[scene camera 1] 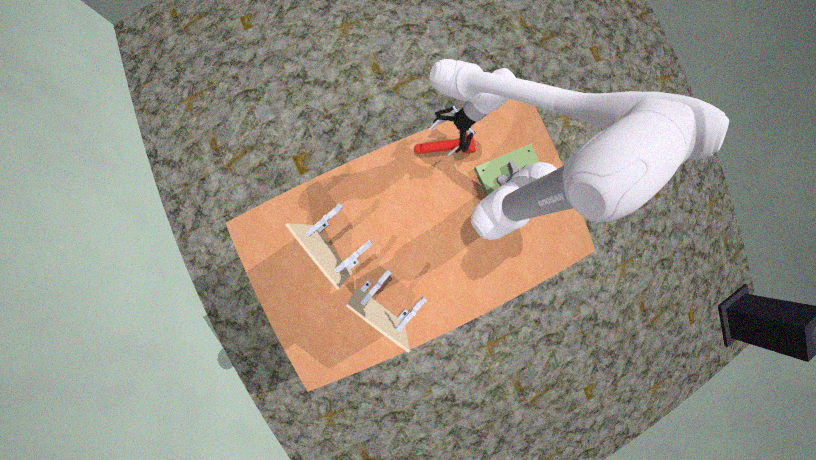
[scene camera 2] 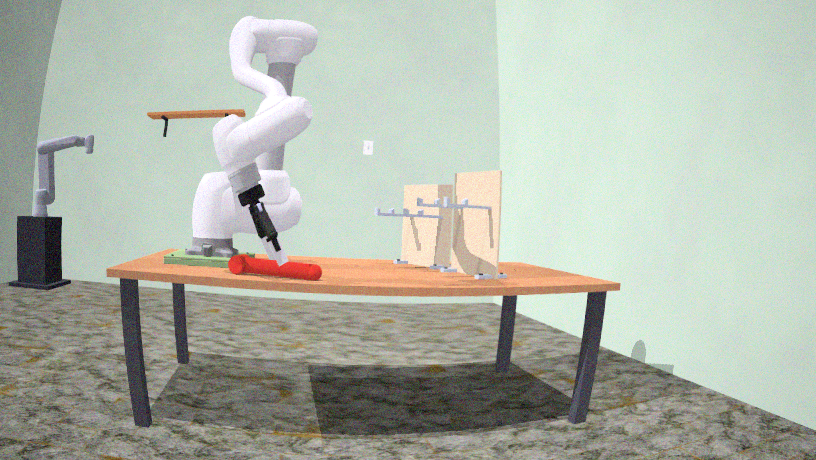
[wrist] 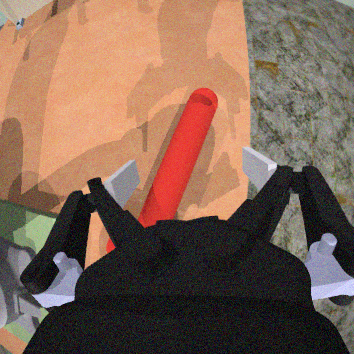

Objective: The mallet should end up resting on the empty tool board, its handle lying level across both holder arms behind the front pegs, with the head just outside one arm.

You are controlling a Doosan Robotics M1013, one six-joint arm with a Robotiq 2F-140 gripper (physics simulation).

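Places are measured from the arm's base along level axes (x ahead, y down, z left), in metres.
Pixels of known places: gripper, between the fingertips: [scene camera 1: 440, 141] [scene camera 2: 279, 261] [wrist: 188, 164]; arm's base, origin of its link: [scene camera 2: 212, 253] [wrist: 6, 277].
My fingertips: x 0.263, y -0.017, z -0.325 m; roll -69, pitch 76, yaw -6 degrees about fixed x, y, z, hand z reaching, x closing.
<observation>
Ahead of a thing's pixels: the offset from my fingertips to its middle. "spot": to the spot under its first point.
The red mallet {dx -0.013, dy +0.020, dz +0.020 m} [scene camera 1: 425, 148] [scene camera 2: 300, 269] [wrist: 176, 162] lies on the table near one long edge, its head towards the arm's base. In the wrist view my gripper largely hides the head. My gripper [scene camera 1: 444, 140] [scene camera 2: 278, 257] [wrist: 188, 164] is wide open, its fingertips on either side of the handle and close to it; nothing is held. I cannot tell exactly how low the tips are. Two upright beige boards, one nearer the mallet's side {spot: dx +0.612, dy -0.173, dz +0.217 m} [scene camera 1: 315, 245] [scene camera 2: 478, 188] and one farther {dx +0.464, dy -0.104, dz +0.529 m} [scene camera 1: 385, 325] [scene camera 2: 414, 197], each carry two grey pegged holder arms. No mallet hangs on either.
The brown table [scene camera 1: 531, 274] [scene camera 2: 365, 289] carries the boards at the end away from my base. My base stands on a green plate [scene camera 1: 522, 154] [scene camera 2: 176, 260] [wrist: 41, 229] near the mallet's head. A wall shelf [scene camera 2: 197, 114] and a small grey robot [scene camera 2: 46, 177] on a black pedestal [scene camera 2: 38, 248] stand behind.
</observation>
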